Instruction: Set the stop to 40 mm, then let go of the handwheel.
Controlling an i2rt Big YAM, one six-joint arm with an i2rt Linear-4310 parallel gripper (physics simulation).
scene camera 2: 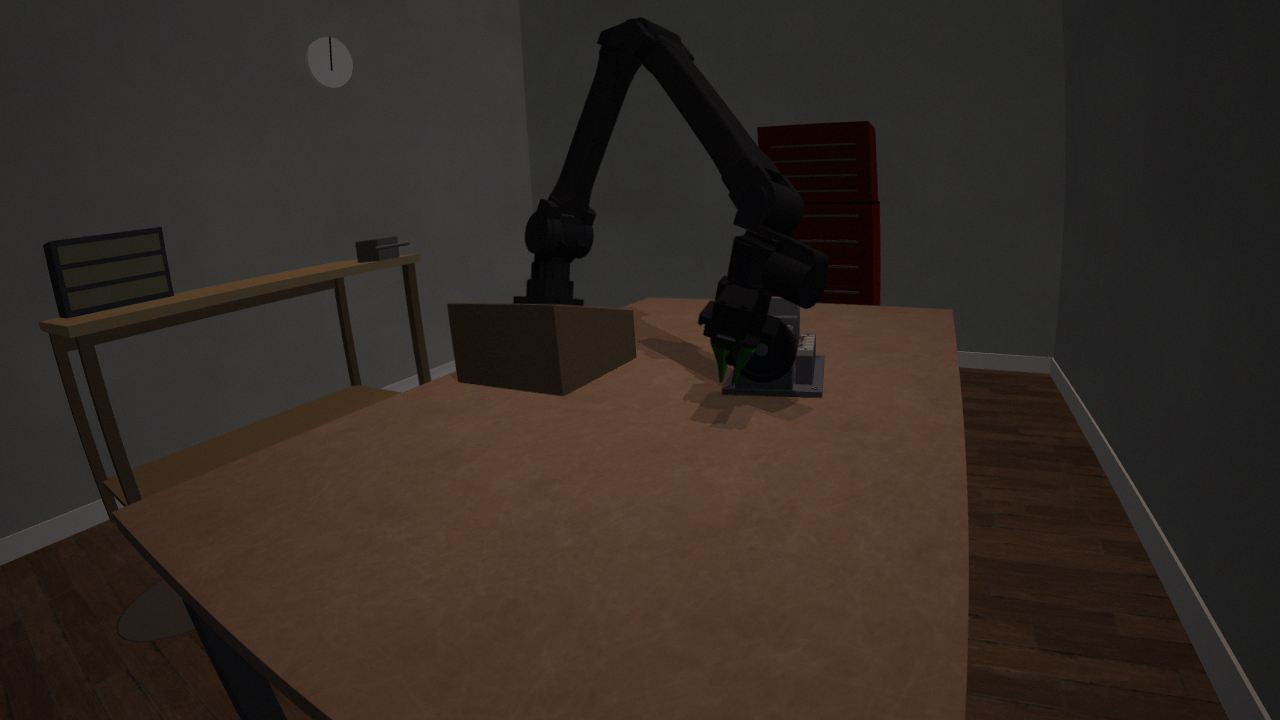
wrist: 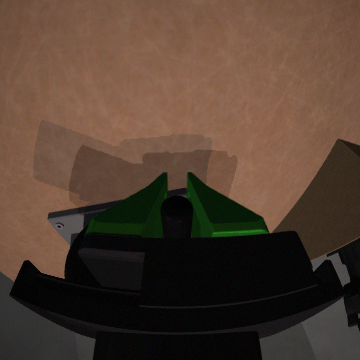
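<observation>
The stop unit stands on a grey base plate on the table. Its black handwheel faces the camera in the scene view; in the wrist view the gripper hides most of it. A pale block with small marks sits on the unit's right; the marks are too small to read. My gripper, with green fingers, points down at the handwheel's left side. It is shut on the handwheel's black handle, which stands between the fingers. The stop's setting cannot be read.
A brown box stands on the table to the left of the unit in the scene view. A wooden side bench is at the left, and a red drawer cabinet is behind the arm.
</observation>
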